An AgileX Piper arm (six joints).
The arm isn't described. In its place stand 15 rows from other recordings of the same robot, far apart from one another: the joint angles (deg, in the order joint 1, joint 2, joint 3, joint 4, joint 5, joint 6), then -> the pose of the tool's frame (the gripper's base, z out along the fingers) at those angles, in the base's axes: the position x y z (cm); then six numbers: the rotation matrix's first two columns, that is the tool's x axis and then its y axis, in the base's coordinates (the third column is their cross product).
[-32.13, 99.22, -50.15, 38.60, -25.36, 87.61] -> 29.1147 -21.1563 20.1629 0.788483 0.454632 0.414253 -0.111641 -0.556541 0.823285
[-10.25, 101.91, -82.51, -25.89, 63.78, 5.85] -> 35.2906 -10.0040 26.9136 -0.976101 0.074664 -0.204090 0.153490 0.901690 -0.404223
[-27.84, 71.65, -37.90, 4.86, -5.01, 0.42] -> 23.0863 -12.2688 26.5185 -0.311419 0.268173 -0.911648 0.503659 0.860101 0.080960
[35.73, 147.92, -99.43, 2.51, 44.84, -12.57] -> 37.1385 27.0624 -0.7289 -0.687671 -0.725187 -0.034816 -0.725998 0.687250 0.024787
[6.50, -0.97, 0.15, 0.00, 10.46, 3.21] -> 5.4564 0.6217 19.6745 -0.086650 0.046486 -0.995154 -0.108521 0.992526 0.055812
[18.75, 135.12, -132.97, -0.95, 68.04, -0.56] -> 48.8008 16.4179 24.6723 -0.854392 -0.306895 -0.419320 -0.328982 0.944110 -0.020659
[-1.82, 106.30, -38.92, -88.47, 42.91, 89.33] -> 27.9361 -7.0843 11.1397 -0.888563 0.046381 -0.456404 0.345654 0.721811 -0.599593
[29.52, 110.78, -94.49, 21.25, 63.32, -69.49] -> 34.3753 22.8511 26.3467 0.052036 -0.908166 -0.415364 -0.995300 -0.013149 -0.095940
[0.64, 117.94, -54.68, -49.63, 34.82, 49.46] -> 32.8123 -3.5925 7.1458 -0.982483 0.074730 -0.170714 0.140752 0.897955 -0.416971
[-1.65, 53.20, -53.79, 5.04, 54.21, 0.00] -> 16.9415 0.1607 35.0549 -0.748813 0.072968 -0.658752 0.020134 0.995967 0.087434
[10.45, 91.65, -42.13, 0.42, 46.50, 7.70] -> 23.5241 4.3879 15.3036 -0.998909 -0.042908 0.018416 -0.042864 0.999077 0.002784
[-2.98, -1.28, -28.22, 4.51, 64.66, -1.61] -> -1.0102 0.7002 26.9915 -0.500800 0.031710 -0.864982 -0.006721 0.999156 0.040520
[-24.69, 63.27, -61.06, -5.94, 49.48, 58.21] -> 19.6219 -9.8088 36.0891 -0.006162 0.894333 -0.447360 0.807267 0.268470 0.525589
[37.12, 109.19, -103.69, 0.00, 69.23, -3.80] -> 32.8320 24.8486 31.1429 -0.706370 -0.617726 -0.345624 -0.651733 0.758101 -0.022956
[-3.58, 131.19, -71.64, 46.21, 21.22, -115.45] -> 40.9682 -0.1808 3.6232 -0.271637 -0.898833 -0.343966 -0.895628 0.366899 -0.251465
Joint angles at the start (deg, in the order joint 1, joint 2, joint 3, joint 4, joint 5, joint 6):
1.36 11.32 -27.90 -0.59 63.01 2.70
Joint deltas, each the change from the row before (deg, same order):
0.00 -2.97 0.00 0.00 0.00 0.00
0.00 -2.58 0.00 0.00 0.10 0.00
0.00 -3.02 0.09 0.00 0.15 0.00
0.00 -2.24 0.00 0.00 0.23 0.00
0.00 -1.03 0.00 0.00 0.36 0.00
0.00 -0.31 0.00 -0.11 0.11 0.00
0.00 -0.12 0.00 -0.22 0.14 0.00
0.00 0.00 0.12 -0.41 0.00 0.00
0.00 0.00 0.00 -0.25 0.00 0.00
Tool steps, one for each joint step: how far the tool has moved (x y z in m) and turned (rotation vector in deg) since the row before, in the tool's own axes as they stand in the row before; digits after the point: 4 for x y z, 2 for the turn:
0.0042 -0.0002 -0.0064 -0.13 -2.97 0.03
0.0038 -0.0002 -0.0055 -0.10 -2.48 0.02
0.0048 -0.0003 -0.0061 -0.12 -2.78 0.03
0.0035 -0.0002 -0.0048 -0.08 -2.01 0.02
0.0020 -0.0001 -0.0022 -0.03 -0.67 0.01
0.0006 -0.0002 -0.0007 0.09 -0.20 -0.05
0.0004 -0.0003 -0.0003 0.20 0.01 -0.09
0.0004 -0.0006 0.0005 0.37 0.10 -0.18
0.0000 -0.0004 0.0000 0.22 -0.01 -0.11

